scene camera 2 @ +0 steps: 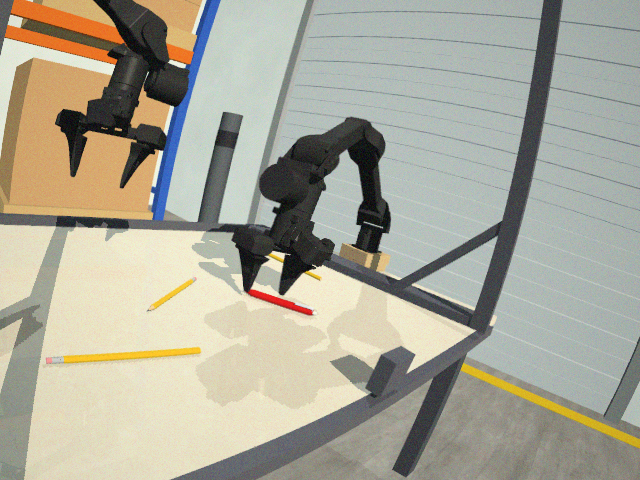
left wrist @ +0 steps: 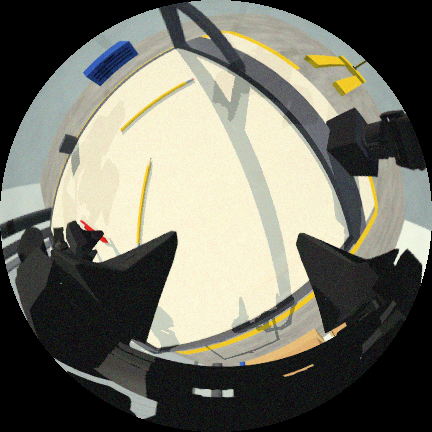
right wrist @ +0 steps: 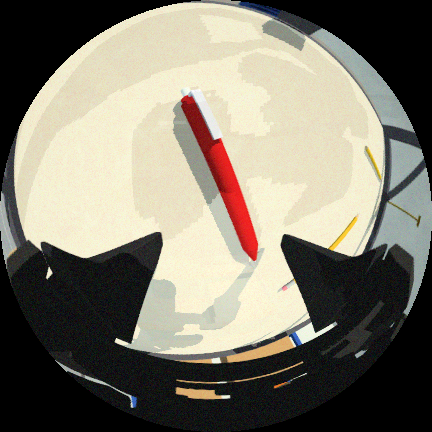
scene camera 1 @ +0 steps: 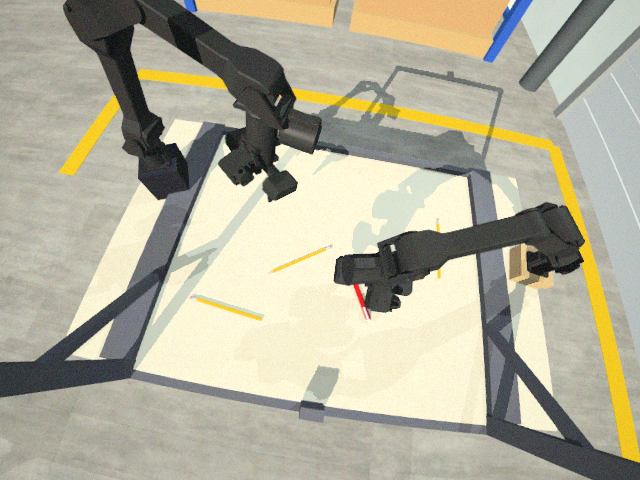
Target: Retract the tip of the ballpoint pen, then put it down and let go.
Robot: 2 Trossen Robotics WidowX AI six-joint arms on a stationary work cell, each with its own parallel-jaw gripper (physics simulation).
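Places are measured from the left arm's base along level axes (x right, y up, z back), in metres.
Where they show: left gripper, fingertip midpoint: (scene camera 2: 96,182) (left wrist: 240,238) (scene camera 1: 259,187); right gripper, fingertip midpoint: (scene camera 2: 264,293) (left wrist: 98,241) (right wrist: 224,240); left arm's base at its link origin: (left wrist: 368,140) (scene camera 1: 157,159); right arm's base at its link origin: (scene camera 2: 366,249) (scene camera 1: 537,264).
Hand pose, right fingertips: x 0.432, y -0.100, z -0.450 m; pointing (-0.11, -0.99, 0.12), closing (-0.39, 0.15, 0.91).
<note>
Things, the pixels of their top centre, and the offset from my right fingertips. Level surfaces: height alone.
- red ballpoint pen at its top centre: (right wrist: 234,190) (scene camera 2: 279,296) (scene camera 1: 360,295) (left wrist: 89,231) dz +0.015, dx +0.033, dy +0.009 m
- table at its surface level: dy -0.007 m
- dark frame with a small block, top centre: (scene camera 2: 397,352) (scene camera 1: 312,413) (left wrist: 61,142) dz +0.201, dx +0.243, dy +0.050 m
The red ballpoint pen (scene camera 1: 360,298) (scene camera 2: 281,302) (left wrist: 93,231) (right wrist: 225,175) lies on the table (scene camera 1: 248,356) (scene camera 2: 129,413), with a white clip and a white button at one end. In the right wrist view its button end is at the top and its pointed end is between the fingertips; whether the writing tip is out is hard to tell. My right gripper (scene camera 2: 265,292) (right wrist: 224,240) is open and empty, low over the pen's pointed end. The arm hides part of the pen in scene camera 1. My left gripper (scene camera 2: 97,181) (left wrist: 240,238) is open and empty, high above the table.
Yellow pencils lie around the pen: one (scene camera 1: 301,259) (scene camera 2: 173,294) (right wrist: 344,232) in the middle, one (scene camera 1: 227,308) (scene camera 2: 124,355) (left wrist: 155,104) farther left, and one (scene camera 1: 438,271) (scene camera 2: 310,274) partly behind the right arm. A dark frame with a small block (scene camera 1: 312,411) (scene camera 2: 390,372) edges the table.
</note>
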